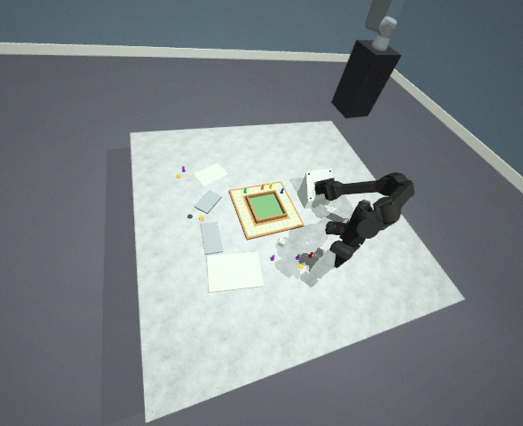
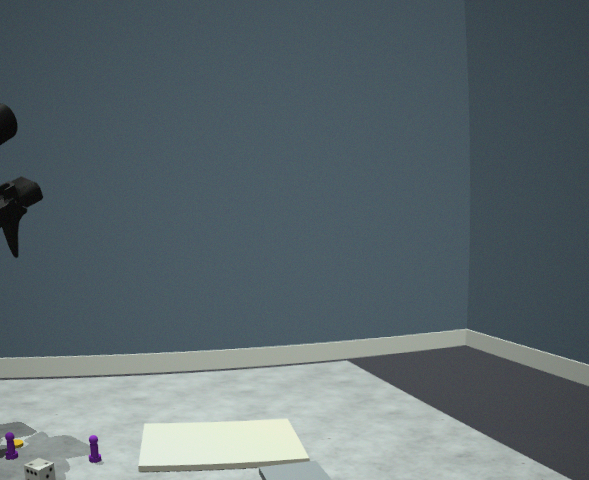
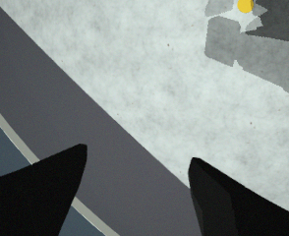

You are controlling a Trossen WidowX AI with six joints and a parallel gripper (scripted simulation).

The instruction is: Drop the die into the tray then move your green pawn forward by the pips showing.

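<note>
The die lies 50 mm ahead of my gripper tip, 230 mm to the right of it and 220 mm below it. Also, from my gripper tip: green tray: 50 mm ahead, 430 mm to the right, 230 mm below; then cream sheet: 290 mm ahead, 170 mm to the right, 230 mm below.
</note>
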